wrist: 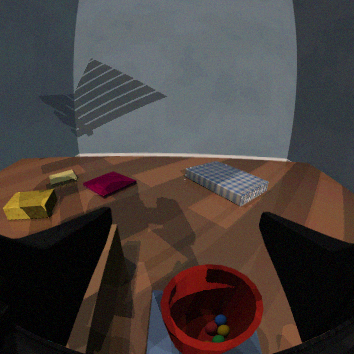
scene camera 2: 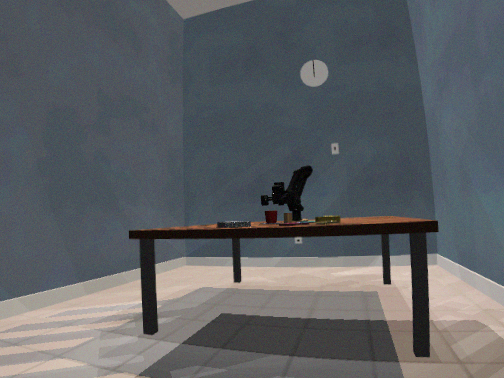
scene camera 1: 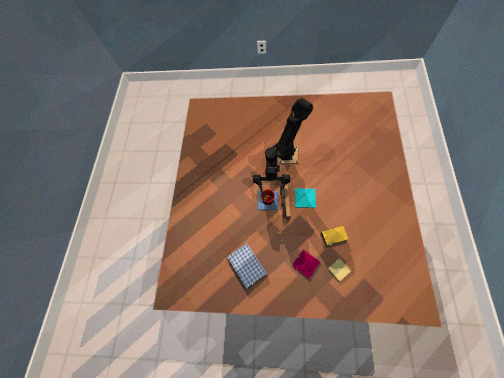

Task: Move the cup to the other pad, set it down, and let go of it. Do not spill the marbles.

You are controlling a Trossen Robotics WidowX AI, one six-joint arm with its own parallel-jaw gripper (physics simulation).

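Frame: origin at the arm's base, x right, y ahead, z up, level; centimetres.
Seen in the pictures: gripper, fingertip midpoint: (wrist: 187, 218) (scene camera 2: 273, 200) (scene camera 1: 271, 195); arm's base at its link origin: (scene camera 2: 296, 220) (scene camera 1: 286, 154).
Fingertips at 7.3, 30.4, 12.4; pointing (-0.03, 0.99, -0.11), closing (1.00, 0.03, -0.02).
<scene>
Offsets run from my fingertips to a thing's middle, as dx, dy, dz. "*": to the spot under its first point.
The red cup @(+2.1, -2.0, -9.5) (scene camera 1: 268, 197) (scene camera 2: 271, 217) (wrist: 200, 300) stands upright on the blue pad @(+2.4, -2.1, -14.2) (scene camera 1: 261, 206) (wrist: 156, 325). Several coloured marbles @(+4.0, -2.4, -11.7) (wrist: 223, 330) lie inside it. The cyan pad @(-17.9, -4.1, -14.2) (scene camera 1: 305, 198) lies to the right in the first scene view, across a low wooden wall (scene camera 1: 287, 206) (scene camera 2: 288, 217) (wrist: 104, 290). My gripper (scene camera 1: 272, 189) (scene camera 2: 265, 200) (wrist: 187, 218) is wide open and holds nothing. It is above the table at the cup, higher than the cup's rim in the second scene view. In the wrist view the cup shows low, between the two fingers and nearer the right one.
A yellow block @(-32.1, +16.4, -11.9) (scene camera 1: 334, 235) (scene camera 2: 327, 219) (wrist: 31, 205), a magenta square @(* -18.1, +30.9, -12.5) (scene camera 1: 306, 264) (wrist: 110, 184), a pale yellow piece @(-33.6, +32.3, -12.8) (scene camera 1: 339, 270) (wrist: 63, 177) and a blue checked slab @(+11.2, +33.1, -12.1) (scene camera 1: 247, 266) (scene camera 2: 234, 224) (wrist: 226, 182) lie farther out on the table (scene camera 1: 210, 165) (scene camera 2: 280, 232).
</scene>
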